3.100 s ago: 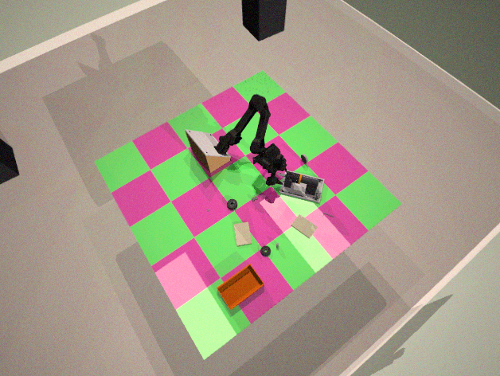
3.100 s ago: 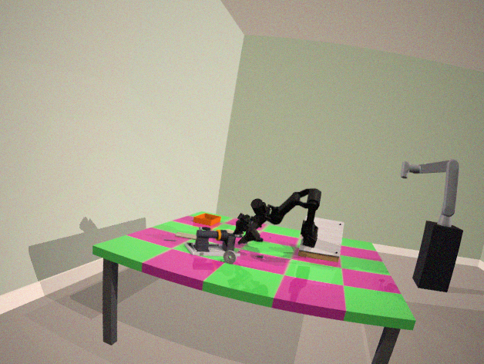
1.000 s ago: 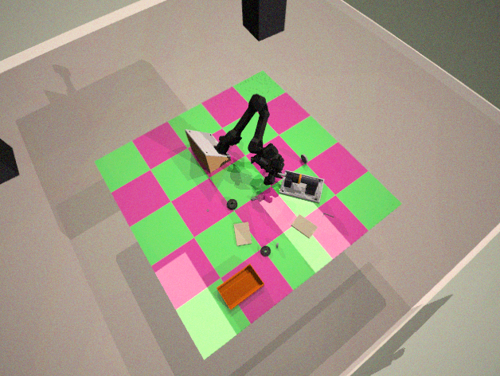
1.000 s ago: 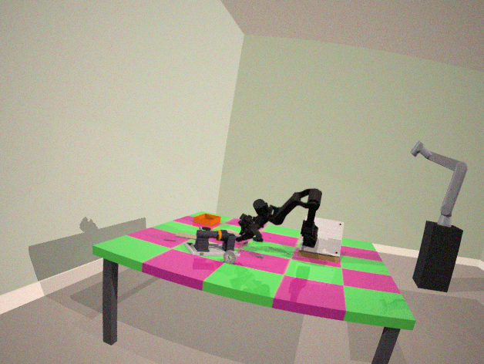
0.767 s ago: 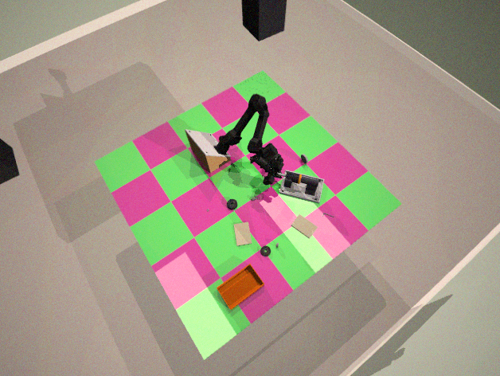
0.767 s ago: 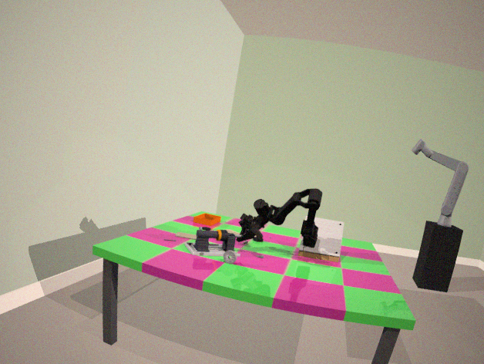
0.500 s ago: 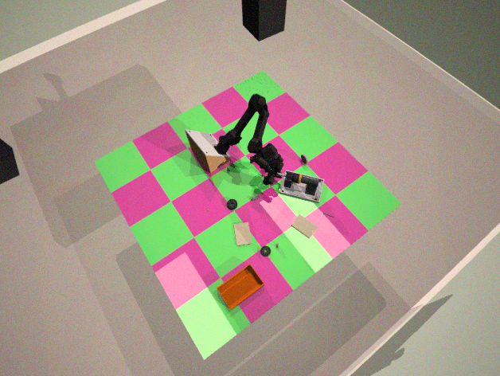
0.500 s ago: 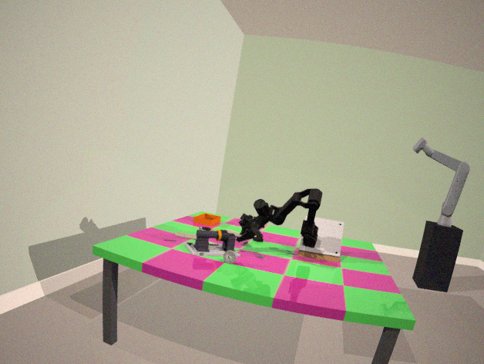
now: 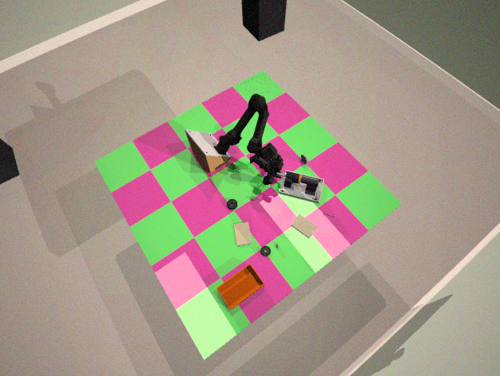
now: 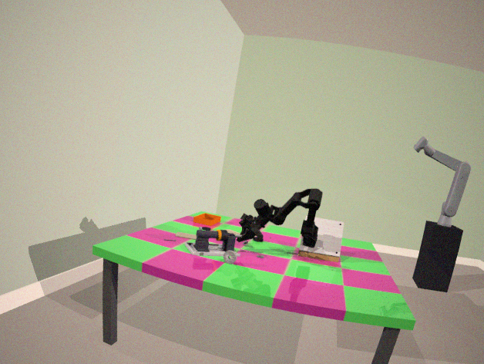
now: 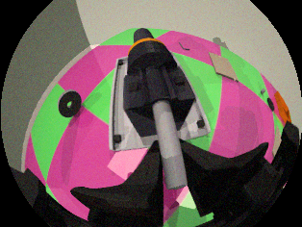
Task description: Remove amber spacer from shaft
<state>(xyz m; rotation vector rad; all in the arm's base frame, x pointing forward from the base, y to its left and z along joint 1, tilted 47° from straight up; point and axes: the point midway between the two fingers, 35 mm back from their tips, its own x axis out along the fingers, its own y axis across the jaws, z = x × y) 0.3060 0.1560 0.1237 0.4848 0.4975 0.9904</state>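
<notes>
Right now my gripper tip is 50 mm short of the grey shaft, 40 mm to the right of it and 20 mm below it. The rest, counted from my gripper tip: grey gear: 190 mm to the left, 40 mm behind, 30 mm below; amber spacer: 80 mm ahead, 70 mm to the left, 20 mm above; orange tray: 500 mm to the right, 380 mm ahead, 50 mm below.
</notes>
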